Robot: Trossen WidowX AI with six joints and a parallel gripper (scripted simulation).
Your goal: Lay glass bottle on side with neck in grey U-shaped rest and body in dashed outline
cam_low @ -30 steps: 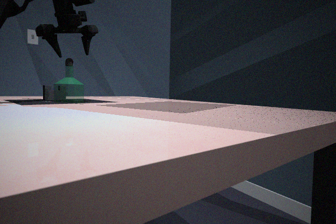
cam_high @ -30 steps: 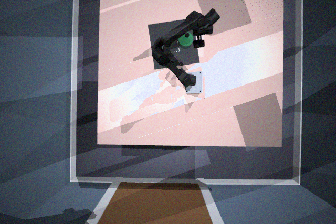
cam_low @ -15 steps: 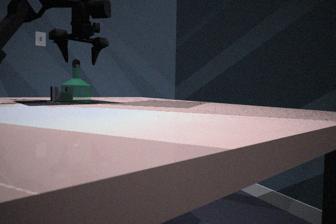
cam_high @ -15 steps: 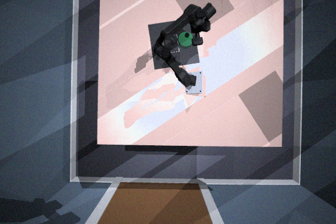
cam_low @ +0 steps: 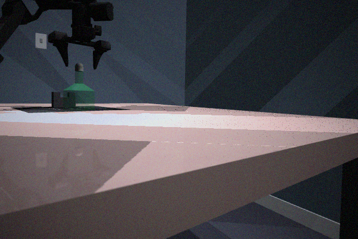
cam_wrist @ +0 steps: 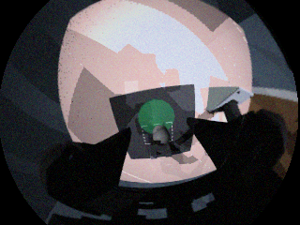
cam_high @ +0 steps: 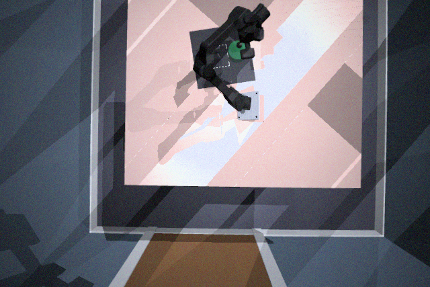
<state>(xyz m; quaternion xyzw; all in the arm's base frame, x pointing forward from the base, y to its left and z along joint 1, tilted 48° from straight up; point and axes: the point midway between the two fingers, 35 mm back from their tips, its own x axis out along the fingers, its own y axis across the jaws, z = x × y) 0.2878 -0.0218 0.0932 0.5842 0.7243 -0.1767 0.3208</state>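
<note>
The green glass bottle is 50 mm below my gripper tip, 20 mm to the left of it and 10 mm behind it. From my gripper tip the other things lie so: dark mat (140 mm below, 90 mm to the left, 30 mm behind).
</note>
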